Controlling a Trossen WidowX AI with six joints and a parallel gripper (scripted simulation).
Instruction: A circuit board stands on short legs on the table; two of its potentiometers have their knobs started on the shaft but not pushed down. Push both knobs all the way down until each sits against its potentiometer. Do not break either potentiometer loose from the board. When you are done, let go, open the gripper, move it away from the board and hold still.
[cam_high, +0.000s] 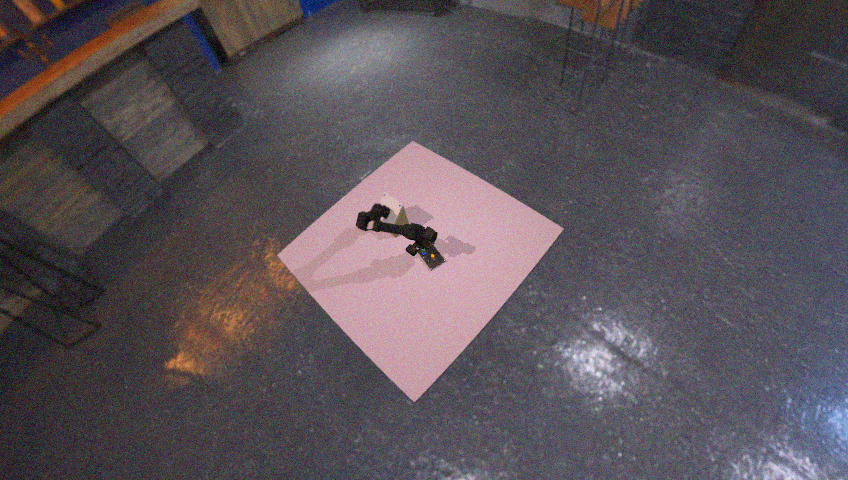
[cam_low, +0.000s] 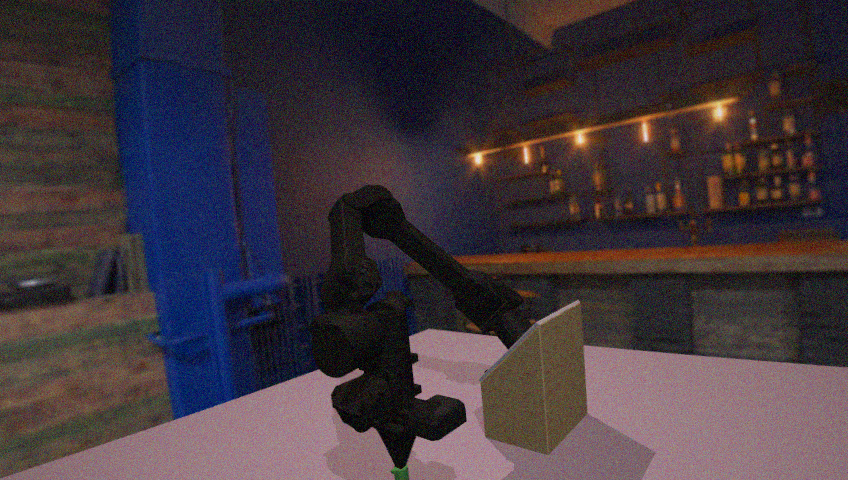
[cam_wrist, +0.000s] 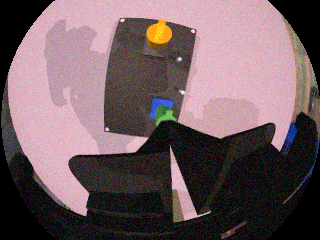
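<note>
Right now my gripper tip is 8 cm short of the orange knob and 1 cm above it.
</note>
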